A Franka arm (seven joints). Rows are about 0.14 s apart.
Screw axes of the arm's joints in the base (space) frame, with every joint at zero. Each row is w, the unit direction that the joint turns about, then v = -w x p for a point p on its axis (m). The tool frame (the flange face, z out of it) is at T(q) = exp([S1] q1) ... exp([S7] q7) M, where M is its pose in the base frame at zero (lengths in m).
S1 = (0, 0, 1, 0, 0, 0)
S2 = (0, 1, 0, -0.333, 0, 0)
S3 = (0, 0, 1, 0, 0, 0)
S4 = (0, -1, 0, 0.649, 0, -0.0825)
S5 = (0, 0, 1, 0, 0, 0)
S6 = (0, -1, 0, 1.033, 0, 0)
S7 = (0, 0, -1, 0, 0.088, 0)
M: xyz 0.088 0 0.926 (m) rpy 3.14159 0 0 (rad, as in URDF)
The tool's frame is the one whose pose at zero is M.
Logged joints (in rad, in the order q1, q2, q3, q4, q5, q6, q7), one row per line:
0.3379 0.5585 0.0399 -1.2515 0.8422 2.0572 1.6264
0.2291 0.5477 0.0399 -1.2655 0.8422 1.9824 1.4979
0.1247 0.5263 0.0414 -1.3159 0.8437 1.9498 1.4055
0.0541 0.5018 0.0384 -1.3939 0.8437 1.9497 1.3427
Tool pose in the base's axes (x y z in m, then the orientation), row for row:
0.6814 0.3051 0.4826 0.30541 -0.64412 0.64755 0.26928
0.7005 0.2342 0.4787 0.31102 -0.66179 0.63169 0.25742
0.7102 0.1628 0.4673 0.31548 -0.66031 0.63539 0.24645
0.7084 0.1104 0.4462 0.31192 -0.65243 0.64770 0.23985
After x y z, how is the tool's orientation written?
As a quaternion, w x y z.
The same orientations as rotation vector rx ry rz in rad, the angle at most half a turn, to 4 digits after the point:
-1.7052 1.7143 0.7129
-1.7471 1.6677 0.6796
-1.7394 1.6737 0.6492
-1.7216 1.7092 0.6329

